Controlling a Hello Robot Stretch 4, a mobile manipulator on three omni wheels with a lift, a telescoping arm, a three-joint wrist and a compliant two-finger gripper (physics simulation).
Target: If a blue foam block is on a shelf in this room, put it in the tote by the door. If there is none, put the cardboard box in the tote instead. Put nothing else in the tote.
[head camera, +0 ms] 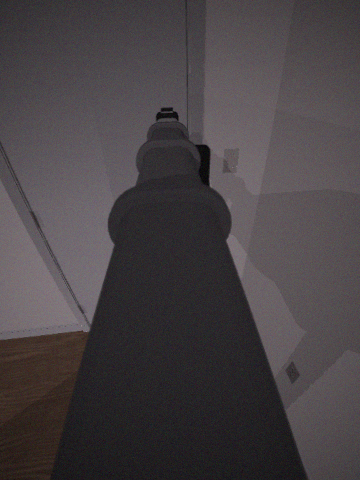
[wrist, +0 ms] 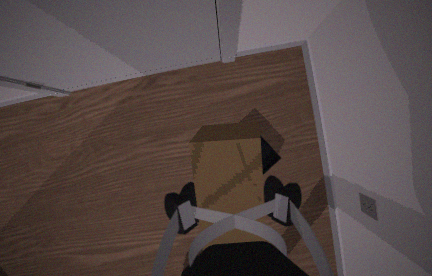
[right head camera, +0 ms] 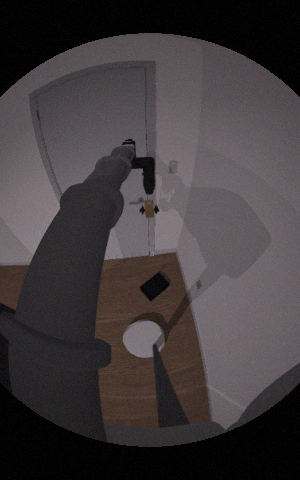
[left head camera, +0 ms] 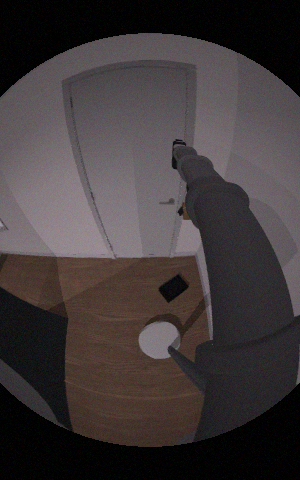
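Where they show: gripper, between the fingertips: [wrist: 231, 195] [right head camera: 148, 212] [left head camera: 185, 215]; robot's base, origin of its link: [right head camera: 144, 337] [left head camera: 158, 338].
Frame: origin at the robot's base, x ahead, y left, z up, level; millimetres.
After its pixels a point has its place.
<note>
The cardboard box [left head camera: 186, 212] @[x 685, y -77, z 1077 mm] [right head camera: 149, 209] @[x 690, y -89, z 1079 mm] [wrist: 227, 170] @[x 748, y -84, z 1091 mm] is tan and is held between the two black fingertips of my gripper [right head camera: 149, 210] @[x 716, y -85, z 1034 mm] [wrist: 231, 195] @[x 716, y -85, z 1034 mm], which is shut on it in the air in front of the door's right edge. The black tote [left head camera: 173, 288] @[x 624, y -146, z -24 mm] [right head camera: 155, 286] @[x 626, y -151, z -24 mm] [wrist: 269, 156] @[x 628, y -276, z -24 mm] lies on the floor near the door and the right wall. In the wrist view the box hides most of the tote; a dark corner shows at the box's right side. The arm hides the box in the head camera view. No blue foam block or shelf shows.
A round white object [left head camera: 159, 340] @[x -6, y 1, z 187 mm] [right head camera: 144, 338] @[x 3, y -10, z 187 mm] stands on the wooden floor nearer than the tote. The closed door [left head camera: 130, 150] @[x 1058, y 296, z 1350 mm] is behind the arm. The right wall [right head camera: 240, 200] @[x 562, y -541, z 1250 mm] [wrist: 360, 125] @[x 754, y -521, z 395 mm] stands close beside the tote. A dark object [left head camera: 35, 340] @[x -329, y 1113, z 502 mm] is at the left.
</note>
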